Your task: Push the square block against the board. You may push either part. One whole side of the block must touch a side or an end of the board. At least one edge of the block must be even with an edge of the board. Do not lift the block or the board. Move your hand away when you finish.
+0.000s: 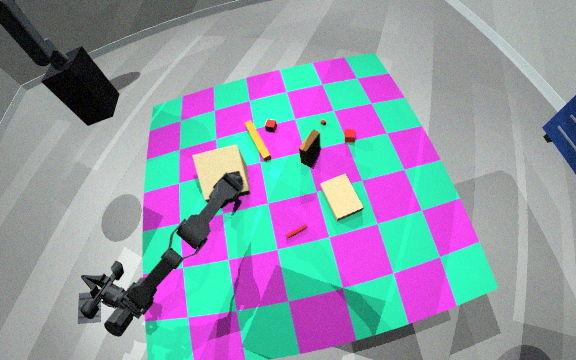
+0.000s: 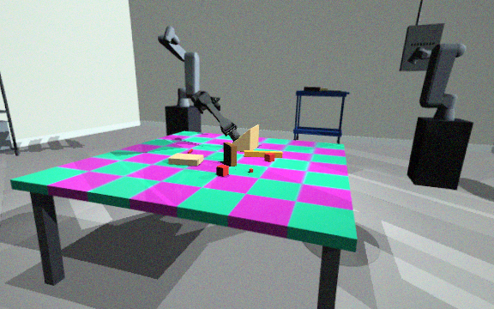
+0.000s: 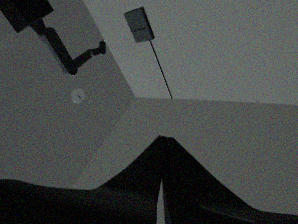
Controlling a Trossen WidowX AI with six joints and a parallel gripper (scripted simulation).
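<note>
Now: the orange-brown square block 79 cm ahead of my gripper tip, 42 cm to the left of it and 24 cm below it. From my gripper tip the other things lie so: long orange bar: 59 cm ahead, 54 cm to the left, 27 cm below; tan board: 86 cm ahead, 20 cm to the left, 27 cm below; red stick: 67 cm ahead, 12 cm to the left, 28 cm below.
</note>
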